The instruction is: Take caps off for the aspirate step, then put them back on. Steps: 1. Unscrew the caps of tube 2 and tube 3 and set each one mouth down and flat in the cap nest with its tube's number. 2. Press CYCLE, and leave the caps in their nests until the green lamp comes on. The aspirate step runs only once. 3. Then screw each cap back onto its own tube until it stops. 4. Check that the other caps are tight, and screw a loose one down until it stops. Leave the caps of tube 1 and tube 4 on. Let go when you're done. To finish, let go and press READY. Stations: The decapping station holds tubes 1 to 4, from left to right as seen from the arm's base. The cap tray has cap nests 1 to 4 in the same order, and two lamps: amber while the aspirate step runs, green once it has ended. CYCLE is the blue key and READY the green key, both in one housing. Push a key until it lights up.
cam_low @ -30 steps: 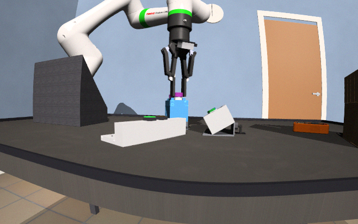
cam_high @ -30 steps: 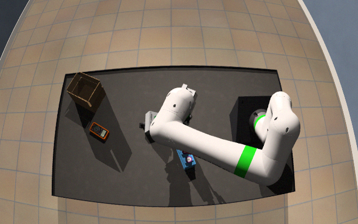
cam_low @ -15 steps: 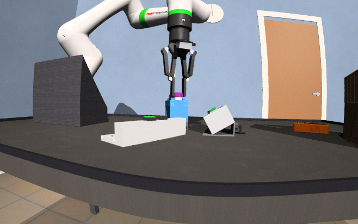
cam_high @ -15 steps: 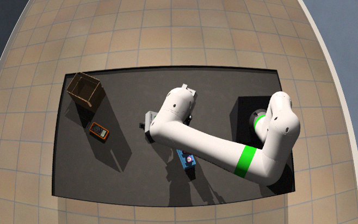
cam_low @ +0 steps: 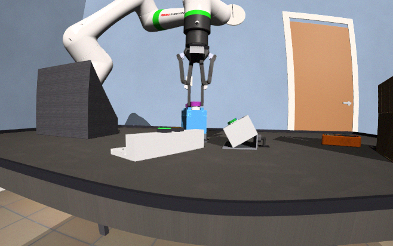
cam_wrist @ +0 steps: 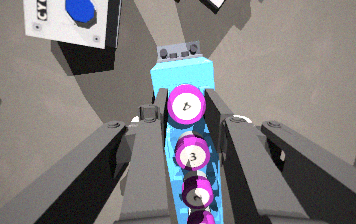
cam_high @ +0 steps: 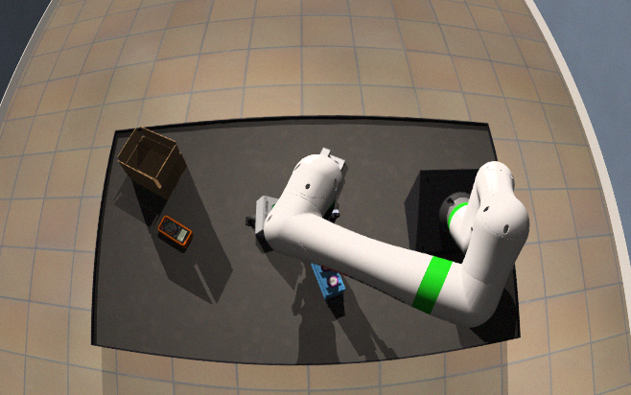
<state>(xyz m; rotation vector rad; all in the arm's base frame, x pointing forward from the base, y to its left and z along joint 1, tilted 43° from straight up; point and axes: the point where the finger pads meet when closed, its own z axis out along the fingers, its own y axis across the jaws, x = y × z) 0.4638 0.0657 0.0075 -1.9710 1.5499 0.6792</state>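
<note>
My hand is 12 cm short of the green key, 10 cm to the left of it and 7 cm above it. From my hand the other things lie so: key housing (14 cm ahead, 9 cm below, 8 cm to the right); blue key (12 cm ahead, 7 cm below, 6 cm to the right); orange multimeter (48 cm ahead, 12 cm below, 3 cm to the right).
</note>
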